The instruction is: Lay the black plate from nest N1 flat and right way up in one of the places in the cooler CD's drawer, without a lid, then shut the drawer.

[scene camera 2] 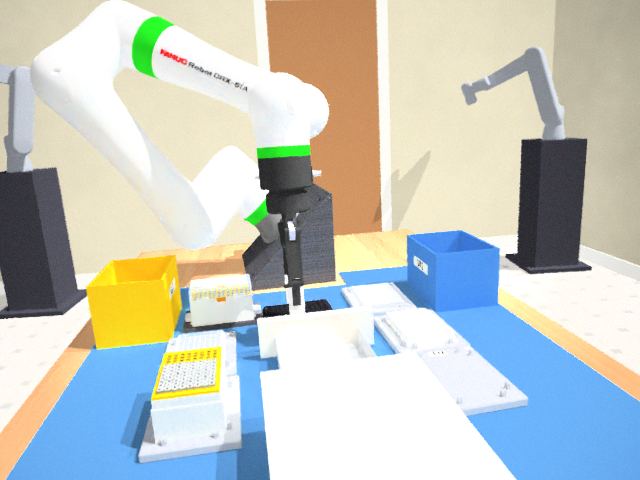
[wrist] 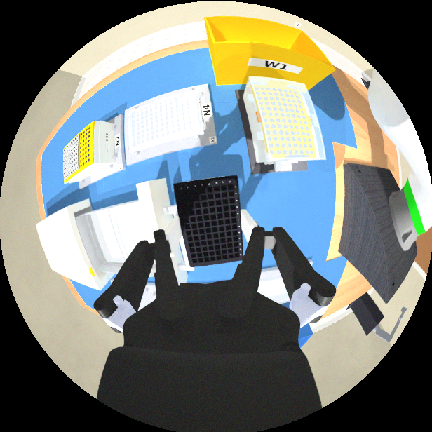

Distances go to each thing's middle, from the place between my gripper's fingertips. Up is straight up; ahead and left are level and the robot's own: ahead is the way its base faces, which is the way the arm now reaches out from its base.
Labels:
The black plate (wrist: 209,212) lies 1 cm above my hand. From my hand the other things lie so: cooler drawer (scene camera 2: 315,338) (17 cm ahead, 5 cm to the left); white plate (scene camera 2: 210,339) (8 cm ahead, 16 cm to the right, 2 cm below); yellow-topped tip rack (scene camera 2: 189,400) (25 cm ahead, 13 cm to the right).

